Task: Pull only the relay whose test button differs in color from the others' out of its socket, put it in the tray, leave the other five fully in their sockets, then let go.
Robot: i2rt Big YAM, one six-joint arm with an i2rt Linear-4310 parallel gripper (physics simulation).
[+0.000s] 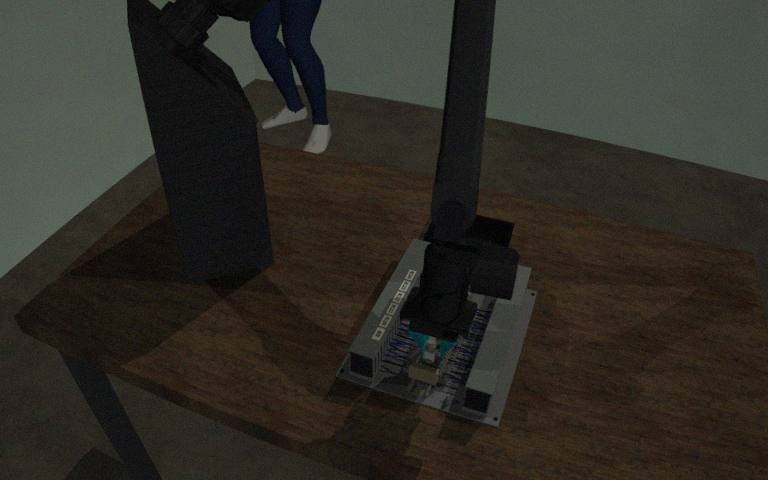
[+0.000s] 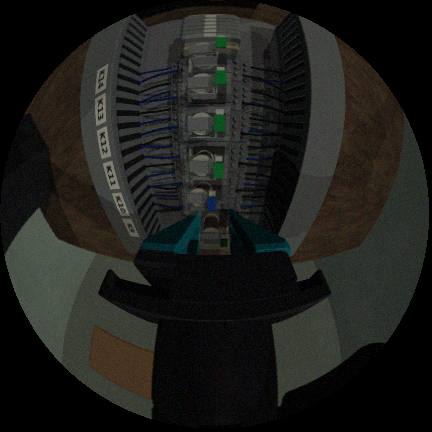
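Where they show: gripper, fingertip midpoint: [image 1: 433, 353] [image 2: 214, 213]; arm's base at its link origin: [image 1: 169, 41].
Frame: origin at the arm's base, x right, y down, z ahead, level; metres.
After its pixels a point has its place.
My gripper [image 1: 432, 341] {x 0.018, y 0.404, z 0.516 m} [image 2: 214, 213] {x 0.018, y 0.404, z 0.516 m} has teal fingers and is shut on a clear-cased relay [image 1: 430, 350] {x 0.036, y 0.376, z 0.518 m} [image 2: 212, 233] {x 0.018, y 0.376, z 0.515 m} with a dark green button, at the near end of the row by label K9. The relay with the blue test button [image 2: 198, 198] {x -0.011, y 0.380, z 0.499 m} stands just beyond the fingertips and outside them; its button sits a little left of the green ones. Beyond it stand several relays with green buttons, among them one relay [image 2: 201, 165] {x -0.035, y 0.382, z 0.497 m} and another relay [image 2: 201, 123] {x -0.061, y 0.382, z 0.493 m}. The held relay's base is hidden. A dark box [image 1: 498, 229] {x -0.377, y 0.437, z 0.460 m} behind the arm looks like the tray, partly hidden.
The grey panel [image 1: 518, 339] {x -0.121, y 0.447, z 0.612 m} lies on the wooden table [image 1: 623, 339] {x -0.222, y 0.450, z 0.780 m}. Slotted wire ducts [image 1: 362, 353] [image 2: 325, 120] flank the relays, with blue and black wires. A beige block [image 1: 423, 373] {x 0.050, y 0.419, z 0.517 m} sits at the near end. A dark pillar [image 1: 209, 169] {x 0.021, y 0.212, z 0.073 m} stands left; a person's legs [image 1: 308, 62] show behind.
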